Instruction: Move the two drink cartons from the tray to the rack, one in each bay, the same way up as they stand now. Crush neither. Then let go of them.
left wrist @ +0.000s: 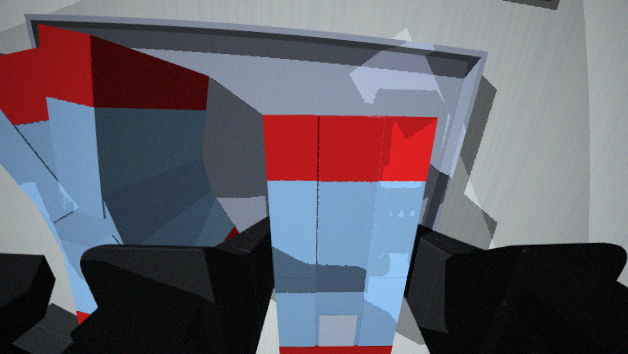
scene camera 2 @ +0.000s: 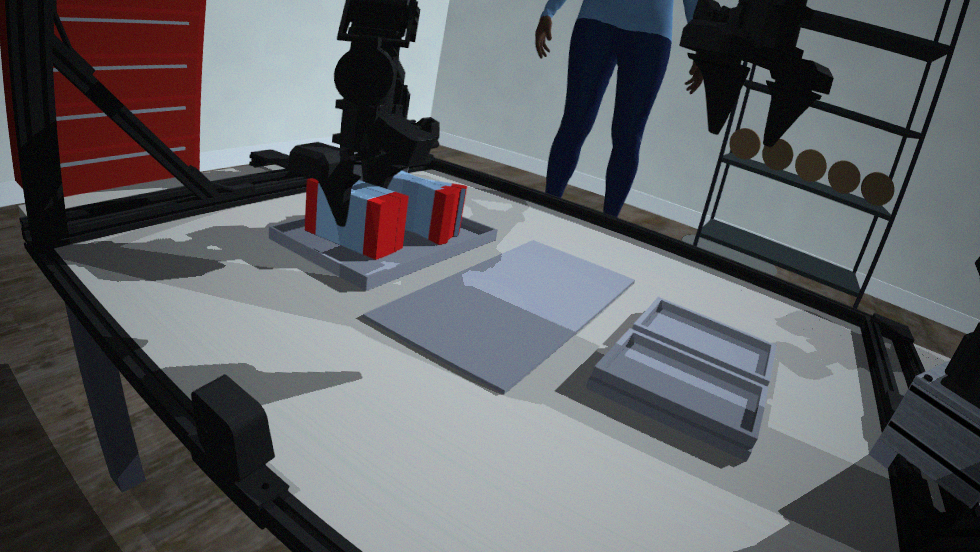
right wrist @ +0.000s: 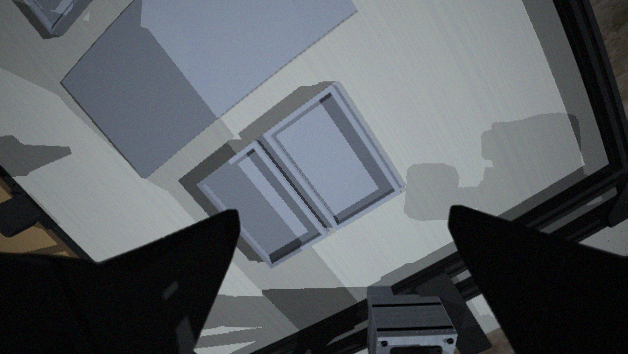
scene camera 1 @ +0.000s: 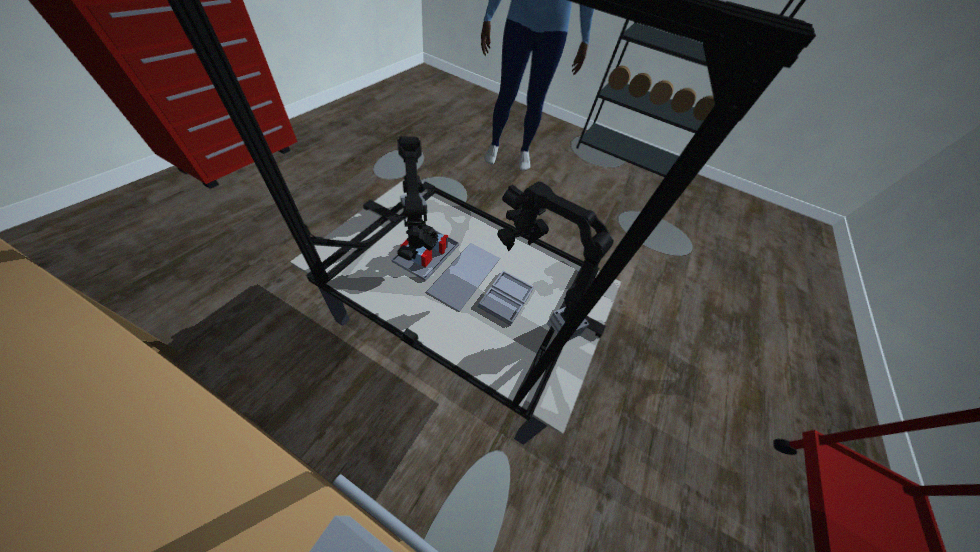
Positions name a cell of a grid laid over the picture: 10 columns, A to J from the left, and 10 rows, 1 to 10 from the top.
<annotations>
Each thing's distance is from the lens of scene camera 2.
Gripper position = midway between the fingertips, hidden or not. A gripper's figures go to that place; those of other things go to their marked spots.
my left gripper (scene camera 2: D4): 0.67 m
my right gripper (scene camera 2: H3): 0.57 m
flat grey mat (scene camera 2: F6): 0.54 m
grey tray (scene camera 2: E5): 0.66 m
The marked spots on the flat grey mat and the grey tray are 0.17 m apart.
</annotations>
